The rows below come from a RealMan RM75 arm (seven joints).
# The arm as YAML. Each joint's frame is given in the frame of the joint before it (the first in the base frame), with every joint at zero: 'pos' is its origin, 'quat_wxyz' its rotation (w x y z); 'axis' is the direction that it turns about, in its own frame. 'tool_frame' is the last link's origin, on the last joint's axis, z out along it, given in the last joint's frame.
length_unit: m
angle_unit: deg
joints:
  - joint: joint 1
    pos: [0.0, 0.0, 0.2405]
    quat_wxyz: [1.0, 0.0, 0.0, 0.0]
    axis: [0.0, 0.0, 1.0]
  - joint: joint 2
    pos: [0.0, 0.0, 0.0]
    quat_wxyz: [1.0, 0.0, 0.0, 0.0]
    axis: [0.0, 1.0, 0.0]
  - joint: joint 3
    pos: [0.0, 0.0, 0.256]
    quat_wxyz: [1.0, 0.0, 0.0, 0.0]
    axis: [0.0, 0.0, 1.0]
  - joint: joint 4
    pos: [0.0, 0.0, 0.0]
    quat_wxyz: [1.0, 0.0, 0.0, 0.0]
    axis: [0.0, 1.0, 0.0]
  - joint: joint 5
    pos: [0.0, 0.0, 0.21]
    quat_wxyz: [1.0, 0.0, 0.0, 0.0]
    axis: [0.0, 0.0, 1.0]
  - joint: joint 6
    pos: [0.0, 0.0, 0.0]
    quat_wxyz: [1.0, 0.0, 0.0, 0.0]
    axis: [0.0, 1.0, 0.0]
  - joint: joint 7
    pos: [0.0, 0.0, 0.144]
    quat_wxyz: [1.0, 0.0, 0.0, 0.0]
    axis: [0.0, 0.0, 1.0]
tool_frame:
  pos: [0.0, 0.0, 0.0]
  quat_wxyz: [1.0, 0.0, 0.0, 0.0]
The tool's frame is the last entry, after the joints.
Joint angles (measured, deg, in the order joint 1, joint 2, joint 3, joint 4, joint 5, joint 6, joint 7), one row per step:
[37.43 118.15 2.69 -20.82 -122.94 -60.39 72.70]
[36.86 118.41 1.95 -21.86 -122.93 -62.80 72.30]
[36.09 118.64 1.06 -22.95 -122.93 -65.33 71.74]
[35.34 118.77 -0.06 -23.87 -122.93 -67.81 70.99]
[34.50 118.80 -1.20 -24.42 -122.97 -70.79 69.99]
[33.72 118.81 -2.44 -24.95 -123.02 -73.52 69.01]
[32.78 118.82 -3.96 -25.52 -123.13 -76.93 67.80]
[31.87 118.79 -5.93 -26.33 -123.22 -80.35 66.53]
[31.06 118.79 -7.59 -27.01 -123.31 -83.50 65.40]
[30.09 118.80 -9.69 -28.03 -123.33 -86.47 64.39]
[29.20 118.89 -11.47 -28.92 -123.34 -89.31 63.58]
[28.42 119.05 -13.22 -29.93 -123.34 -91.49 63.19]
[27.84 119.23 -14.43 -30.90 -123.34 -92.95 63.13]
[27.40 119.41 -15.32 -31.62 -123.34 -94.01 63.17]
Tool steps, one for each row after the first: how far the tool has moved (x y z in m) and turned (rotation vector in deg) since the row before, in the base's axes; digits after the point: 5 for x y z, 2 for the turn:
[-0.00210 -0.00415 0.00062 -0.54 -0.22 2.00]
[-0.00118 -0.00541 0.00074 -0.64 -0.43 2.06]
[-0.00151 -0.00535 0.00037 -0.83 -0.65 2.26]
[-0.00238 -0.00664 -0.00076 -1.14 -0.38 2.74]
[-0.00226 -0.00637 -0.00081 -1.17 -0.48 2.63]
[-0.00307 -0.00828 -0.00141 -1.56 -0.44 3.29]
[-0.00334 -0.00824 -0.00087 -1.73 -0.80 3.58]
[-0.00319 -0.00792 -0.00099 -1.59 -0.46 3.22]
[-0.00207 -0.00852 -0.00042 -1.71 -0.80 3.08]
[-0.00235 -0.00838 -0.00087 -1.66 -0.33 2.75]
[-0.00175 -0.00698 -0.00085 -1.55 -0.39 2.09]
[-0.00100 -0.00479 -0.00015 -1.05 -0.31 1.28]
[-0.00085 -0.00368 -0.00044 -0.84 -0.14 0.86]

